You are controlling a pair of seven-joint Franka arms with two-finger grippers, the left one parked.
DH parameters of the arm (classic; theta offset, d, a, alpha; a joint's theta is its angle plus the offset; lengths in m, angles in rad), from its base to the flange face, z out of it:
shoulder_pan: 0 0.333 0 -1.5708
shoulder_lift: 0 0 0 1.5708
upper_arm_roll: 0 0.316 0.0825 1.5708
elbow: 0 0 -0.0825 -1.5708
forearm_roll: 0 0.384 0 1.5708
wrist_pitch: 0 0 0.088 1.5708
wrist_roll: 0 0.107 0 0
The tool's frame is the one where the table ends.
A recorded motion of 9 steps. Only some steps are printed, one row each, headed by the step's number.
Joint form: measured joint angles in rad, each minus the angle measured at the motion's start. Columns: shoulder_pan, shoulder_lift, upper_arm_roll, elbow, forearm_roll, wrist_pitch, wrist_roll.
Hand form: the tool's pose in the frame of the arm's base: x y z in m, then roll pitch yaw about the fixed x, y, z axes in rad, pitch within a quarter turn. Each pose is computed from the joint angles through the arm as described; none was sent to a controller.
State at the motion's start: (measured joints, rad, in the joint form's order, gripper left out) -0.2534 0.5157 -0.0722 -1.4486 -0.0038 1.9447 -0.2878
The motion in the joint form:
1: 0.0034 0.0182 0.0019 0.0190 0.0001 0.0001 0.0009
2: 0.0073 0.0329 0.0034 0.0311 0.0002 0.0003 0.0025
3: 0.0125 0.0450 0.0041 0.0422 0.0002 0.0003 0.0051
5: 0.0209 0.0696 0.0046 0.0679 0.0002 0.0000 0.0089
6: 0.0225 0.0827 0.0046 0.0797 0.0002 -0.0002 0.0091
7: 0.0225 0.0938 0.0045 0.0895 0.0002 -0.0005 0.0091
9: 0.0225 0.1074 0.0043 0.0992 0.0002 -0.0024 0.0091
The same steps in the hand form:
1: 0.6709 -0.2136 0.3844 3.1090 0.0280 -0.0230
2: 0.6749 -0.2108 0.3798 3.1096 0.0303 -0.0190
3: 0.6786 -0.2075 0.3764 3.1095 0.0313 -0.0154
5: 0.6859 -0.2026 0.3710 3.1081 0.0307 -0.0095
6: 0.6887 -0.2020 0.3672 3.1078 0.0323 -0.0077
7: 0.6908 -0.2025 0.3638 3.1076 0.0340 -0.0074
9: 0.6927 -0.2029 0.3584 3.1083 0.0398 -0.0073

